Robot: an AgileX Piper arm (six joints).
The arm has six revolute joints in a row. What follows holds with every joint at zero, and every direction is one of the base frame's.
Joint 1 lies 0.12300 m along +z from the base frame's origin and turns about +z.
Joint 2 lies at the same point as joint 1 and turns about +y.
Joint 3 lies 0.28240 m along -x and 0.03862 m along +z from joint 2 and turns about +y.
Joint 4 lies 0.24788 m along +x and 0.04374 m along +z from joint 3 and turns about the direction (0.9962, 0, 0.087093).
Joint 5 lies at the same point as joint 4 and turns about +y.
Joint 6 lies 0.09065 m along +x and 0.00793 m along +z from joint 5 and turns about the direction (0.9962, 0, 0.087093).
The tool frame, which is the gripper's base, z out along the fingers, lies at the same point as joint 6; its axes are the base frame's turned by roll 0.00, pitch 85.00 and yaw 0.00 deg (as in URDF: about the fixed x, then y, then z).
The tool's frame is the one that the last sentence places.
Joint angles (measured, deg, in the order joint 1, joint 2, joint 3, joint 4, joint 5, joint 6), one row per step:
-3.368 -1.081 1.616 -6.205 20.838 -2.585
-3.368 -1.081 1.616 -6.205 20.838 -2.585
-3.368 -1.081 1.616 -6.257 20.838 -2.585
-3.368 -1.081 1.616 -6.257 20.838 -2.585
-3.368 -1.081 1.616 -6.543 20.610 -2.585
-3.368 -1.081 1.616 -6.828 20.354 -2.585
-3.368 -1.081 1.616 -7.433 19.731 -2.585
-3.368 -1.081 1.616 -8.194 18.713 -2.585
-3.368 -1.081 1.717 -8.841 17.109 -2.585
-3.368 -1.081 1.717 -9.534 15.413 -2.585
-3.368 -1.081 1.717 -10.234 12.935 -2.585
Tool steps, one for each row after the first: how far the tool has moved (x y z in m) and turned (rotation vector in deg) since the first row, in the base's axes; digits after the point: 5 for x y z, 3 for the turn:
0.00000 0.00000 0.00000 0.000 0.000 0.000
0.00000 -0.00003 0.00000 -0.052 0.003 -0.004
0.00000 -0.00003 0.00000 -0.052 0.003 -0.004
0.00009 -0.00016 0.00037 -0.352 -0.206 -0.001
0.00019 -0.00028 0.00077 -0.653 -0.443 0.006
0.00045 -0.00050 0.00176 -1.297 -1.025 0.036
0.00084 -0.00071 0.00336 -2.124 -1.987 0.111
0.00147 -0.00070 0.00527 -2.871 -3.433 0.284
0.00203 -0.00063 0.00792 -3.678 -5.066 0.485
0.00273 -0.00028 0.01179 -4.544 -7.468 0.817

